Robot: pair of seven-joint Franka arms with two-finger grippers.
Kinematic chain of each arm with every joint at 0, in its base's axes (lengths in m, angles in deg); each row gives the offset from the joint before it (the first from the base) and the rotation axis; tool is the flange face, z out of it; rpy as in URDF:
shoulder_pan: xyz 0 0 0.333 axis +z
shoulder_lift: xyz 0 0 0 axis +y
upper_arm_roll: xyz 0 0 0.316 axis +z
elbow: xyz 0.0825 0 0 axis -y
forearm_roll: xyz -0.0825 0 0.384 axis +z
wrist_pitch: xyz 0 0 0 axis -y
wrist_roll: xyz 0.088 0 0 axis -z
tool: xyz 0 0 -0.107 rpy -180 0 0
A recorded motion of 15 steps. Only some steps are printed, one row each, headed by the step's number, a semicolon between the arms.
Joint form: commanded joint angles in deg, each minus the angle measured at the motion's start. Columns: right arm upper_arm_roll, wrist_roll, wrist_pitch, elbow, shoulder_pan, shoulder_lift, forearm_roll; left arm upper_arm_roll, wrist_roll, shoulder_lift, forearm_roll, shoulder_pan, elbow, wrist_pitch.
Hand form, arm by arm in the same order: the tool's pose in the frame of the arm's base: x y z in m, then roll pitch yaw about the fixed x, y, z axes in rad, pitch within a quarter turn. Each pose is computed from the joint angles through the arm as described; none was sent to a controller.
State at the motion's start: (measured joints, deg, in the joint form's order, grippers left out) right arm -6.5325 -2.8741 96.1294 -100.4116 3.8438 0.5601 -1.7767; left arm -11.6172 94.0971 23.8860 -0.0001 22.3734 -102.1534 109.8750
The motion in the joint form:
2: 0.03 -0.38 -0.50 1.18 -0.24 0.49 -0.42; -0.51 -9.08 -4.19 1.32 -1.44 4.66 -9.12
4: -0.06 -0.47 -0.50 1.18 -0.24 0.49 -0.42; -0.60 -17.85 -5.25 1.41 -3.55 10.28 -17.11
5: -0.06 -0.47 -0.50 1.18 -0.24 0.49 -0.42; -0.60 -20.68 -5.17 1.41 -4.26 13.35 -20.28
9: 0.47 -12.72 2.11 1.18 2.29 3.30 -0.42; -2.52 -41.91 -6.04 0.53 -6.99 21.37 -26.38
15: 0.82 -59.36 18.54 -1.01 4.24 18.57 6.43; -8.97 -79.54 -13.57 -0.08 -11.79 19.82 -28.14
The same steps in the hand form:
2: 0.5590 -0.0316 0.5464 3.1063 0.0833 0.0100; 0.6080 0.1070 0.3773 2.8593 -0.0262 -1.3318
4: 0.5589 -0.0325 0.5464 3.1064 0.0833 0.0100; 0.6123 0.0864 0.4240 2.8373 0.0274 -1.2241
5: 0.5589 -0.0325 0.5464 3.1064 0.0833 0.0100; 0.6154 0.0807 0.4439 2.8359 0.0432 -1.1883
9: 0.5749 -0.0014 0.5223 3.1214 0.0933 0.2795; 0.6220 0.0351 0.5111 2.8987 0.1027 -0.9000
15: 0.6298 0.0355 0.3659 -3.0346 0.0140 1.0945; 0.5827 -0.0841 0.5782 3.0330 0.1566 -0.4376

